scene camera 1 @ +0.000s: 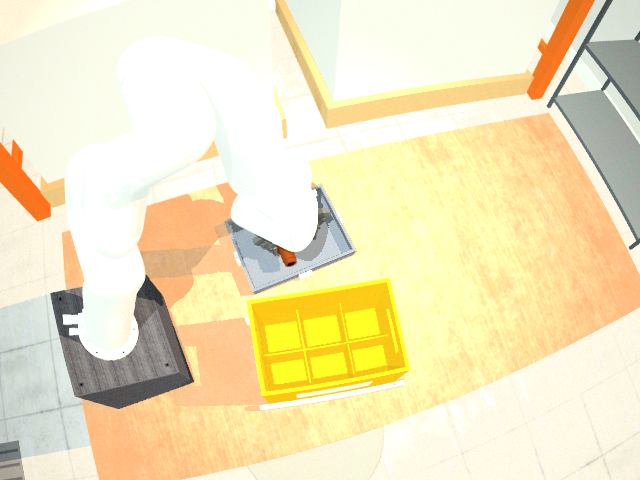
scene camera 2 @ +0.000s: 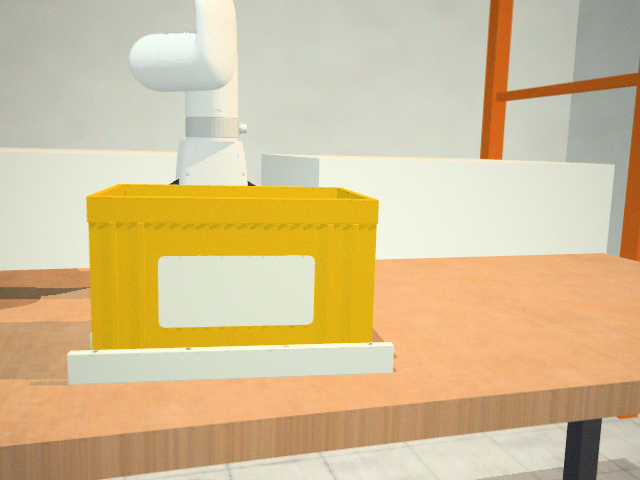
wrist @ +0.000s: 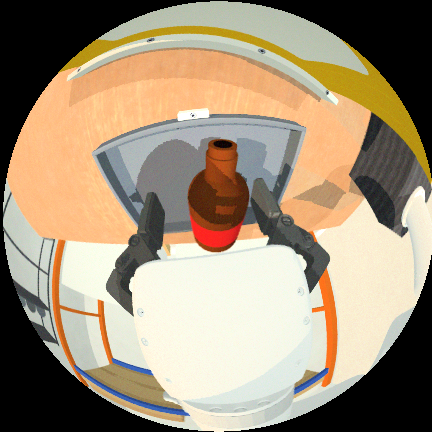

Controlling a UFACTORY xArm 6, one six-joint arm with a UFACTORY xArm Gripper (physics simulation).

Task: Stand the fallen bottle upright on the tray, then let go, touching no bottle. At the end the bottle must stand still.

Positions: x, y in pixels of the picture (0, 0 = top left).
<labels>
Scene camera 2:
white strip: 233, 362
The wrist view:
my gripper: 205, 194
brown bottle: 217, 196
white strip: 227, 44
</labels>
